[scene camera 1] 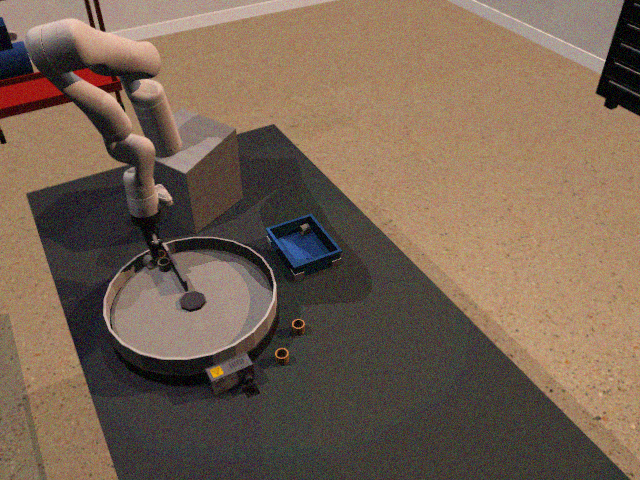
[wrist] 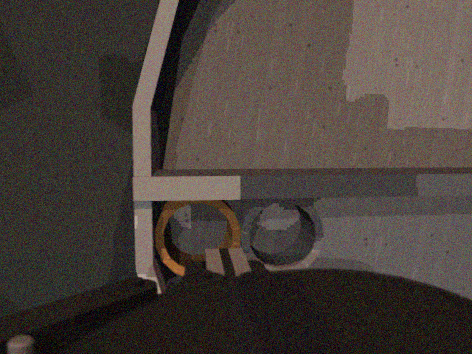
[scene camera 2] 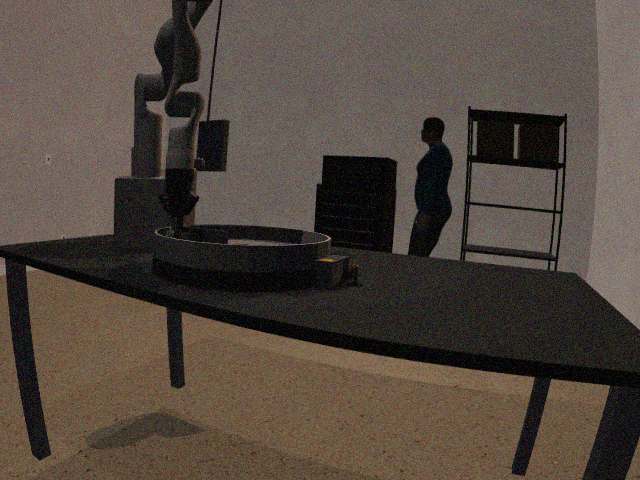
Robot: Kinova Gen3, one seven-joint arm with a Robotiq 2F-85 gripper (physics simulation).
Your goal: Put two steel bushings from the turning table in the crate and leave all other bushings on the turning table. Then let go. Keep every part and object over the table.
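The turning table is a round rimmed disc. Inside its rim, beside the thin bar, stand an upright orange bushing and an upright steel bushing. Another steel bushing lies on its side near the rim; the gripper's body hides it in the wrist view. The blue crate holds a small steel bushing at its back corner. My gripper is shut and empty, low at the orange bushing's near edge.
Two orange bushings stand on the dark table, right of the turning table. A grey drive box sits against the turning table's front. The robot's pedestal stands behind.
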